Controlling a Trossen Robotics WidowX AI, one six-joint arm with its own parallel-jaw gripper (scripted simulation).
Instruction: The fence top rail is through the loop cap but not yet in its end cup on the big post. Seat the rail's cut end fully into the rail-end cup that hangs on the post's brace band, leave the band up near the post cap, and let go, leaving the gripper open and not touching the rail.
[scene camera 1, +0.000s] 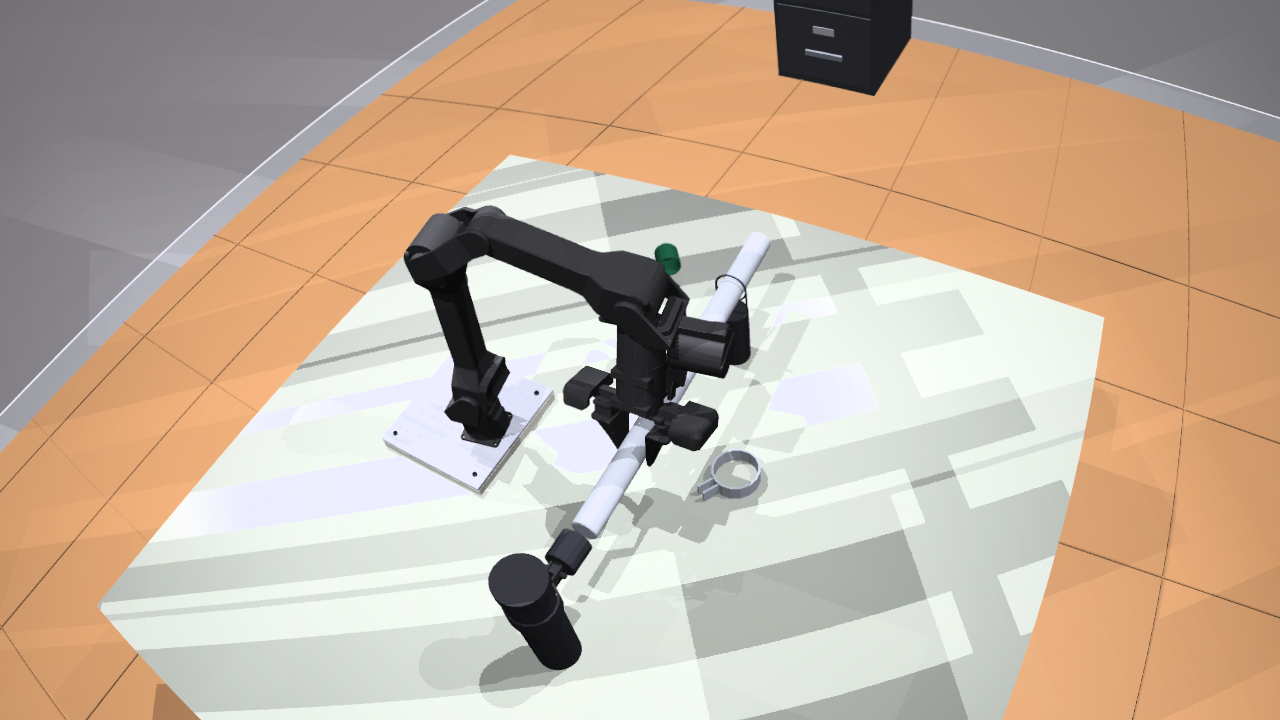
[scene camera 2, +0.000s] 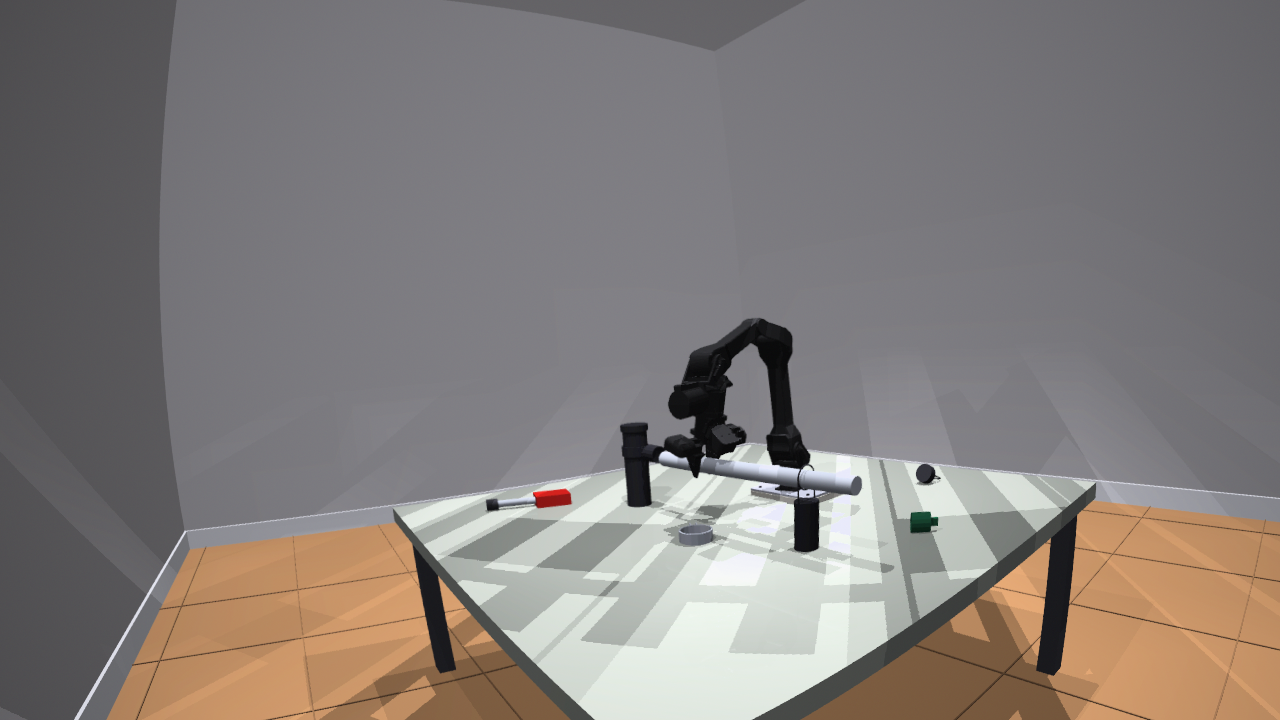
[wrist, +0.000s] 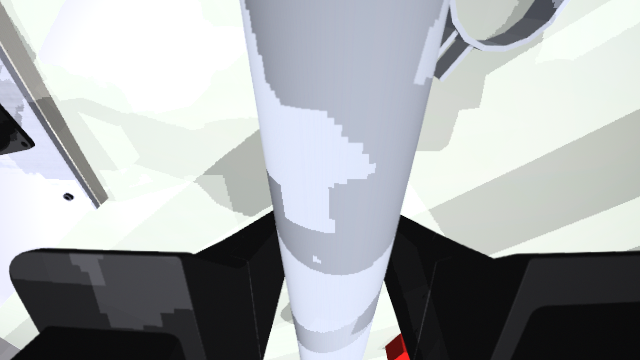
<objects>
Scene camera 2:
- my gripper
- red-handled tool
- big dark post
</objects>
